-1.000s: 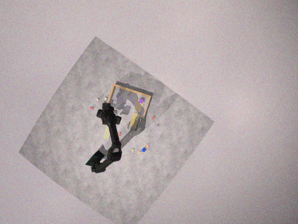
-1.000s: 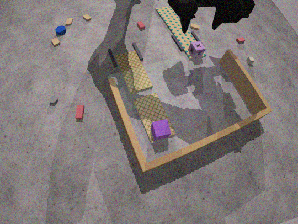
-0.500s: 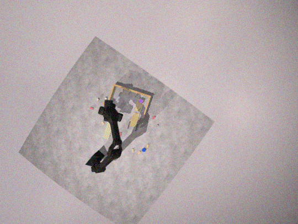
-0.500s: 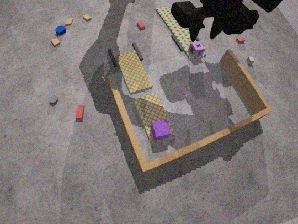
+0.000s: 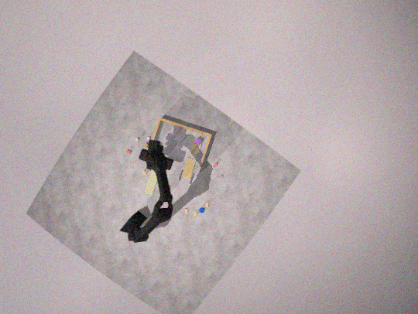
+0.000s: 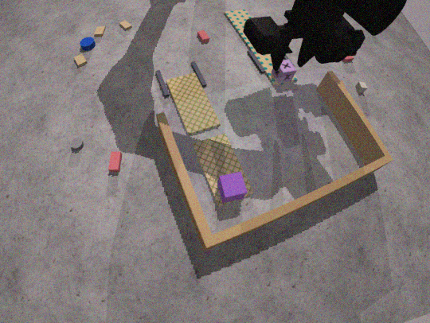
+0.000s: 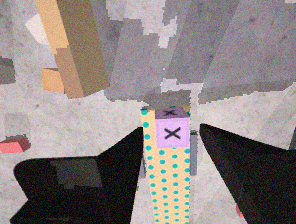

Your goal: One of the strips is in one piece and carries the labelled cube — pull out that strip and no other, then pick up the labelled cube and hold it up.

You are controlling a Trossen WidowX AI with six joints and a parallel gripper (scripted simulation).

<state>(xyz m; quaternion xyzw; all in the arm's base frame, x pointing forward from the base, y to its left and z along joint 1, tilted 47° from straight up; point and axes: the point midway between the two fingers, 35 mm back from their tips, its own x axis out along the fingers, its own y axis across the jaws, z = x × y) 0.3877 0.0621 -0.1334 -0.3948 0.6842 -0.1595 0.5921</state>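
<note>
Now: the labelled cube 1 cm below my gripper tip. The rest, counted from my gripper tip: grey disc: 16 cm ahead, 35 cm to the right, 3 cm below; blue cylinder: 7 cm behind, 40 cm to the right, 3 cm below; teal-dotted strip: 10 cm behind, 4 cm to the right, 3 cm below.
</note>
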